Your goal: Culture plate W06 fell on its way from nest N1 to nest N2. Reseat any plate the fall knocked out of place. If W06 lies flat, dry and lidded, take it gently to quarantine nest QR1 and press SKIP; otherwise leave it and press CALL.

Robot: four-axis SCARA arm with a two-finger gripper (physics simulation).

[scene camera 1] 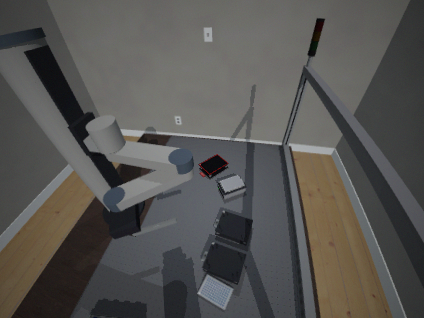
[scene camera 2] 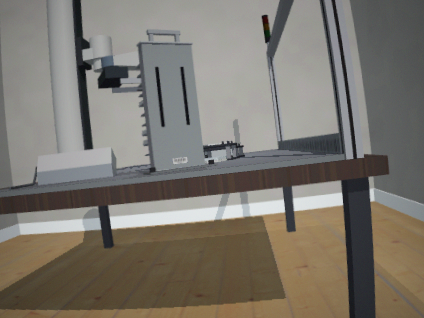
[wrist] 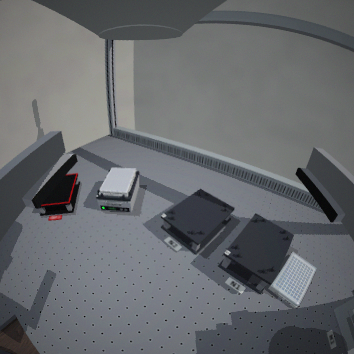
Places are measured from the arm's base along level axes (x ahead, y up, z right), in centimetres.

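Where they show: gripper, fingertip midpoint: (scene camera 1: 171,200) (wrist: 191,148).
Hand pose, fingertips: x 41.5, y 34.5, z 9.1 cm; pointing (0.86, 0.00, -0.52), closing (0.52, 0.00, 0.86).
After its pixels a point has its place.
A white many-welled plate (scene camera 1: 216,291) @[y 2.9, x 61.8, z 30.6 cm] (wrist: 295,279) @[y 2.9, x 60.4, z 30.6 cm] lies on the table close against the side of nest N1 (scene camera 1: 224,262) @[y 7.0, x 63.5, z 19.6 cm] (wrist: 258,250) @[y 7.0, x 60.9, z 18.4 cm]; its label and whether it has a lid cannot be made out. N1 and nest N2 (scene camera 1: 233,227) @[y 5.8, x 65.5, z 2.3 cm] (wrist: 198,218) @[y 5.9, x 63.5, z 2.2 cm] show bare dark tops. The red-edged nest (scene camera 1: 214,164) @[y 5.3, x 48.2, z -40.1 cm] (wrist: 62,192) @[y 5.3, x 47.7, z -36.6 cm], at the far end of the row, holds no visible plate. Another white plate (scene camera 1: 231,184) @[y 8.2, x 61.5, z -22.7 cm] (wrist: 119,180) @[y 8.2, x 61.1, z -22.7 cm] sits on a small device with a green light. My gripper (scene camera 2: 131,85) (wrist: 191,148) @[y 34.5, x 41.5, z 9.1 cm] is open and empty, high above the table. The SKIP and CALL buttons are not discernible.
A tall grey plate tower (scene camera 2: 172,105) @[y 17.9, x 58.0, z 59.7 cm] stands near the front table edge, close to the arm in scene camera 2. A guard frame (scene camera 1: 295,110) @[y 34.9, x 97.9, z -68.5 cm] (scene camera 2: 274,100) @[y 30.9, x 97.2, z -68.4 cm] and a low slatted rail (wrist: 215,165) @[y 2.6, x 96.5, z -6.4 cm] run behind the nests. A signal tower (scene camera 1: 316,37) @[y 77.2, x 98.2, z -68.6 cm] (scene camera 2: 266,28) @[y 76.5, x 98.4, z -68.7 cm] stands above the frame.
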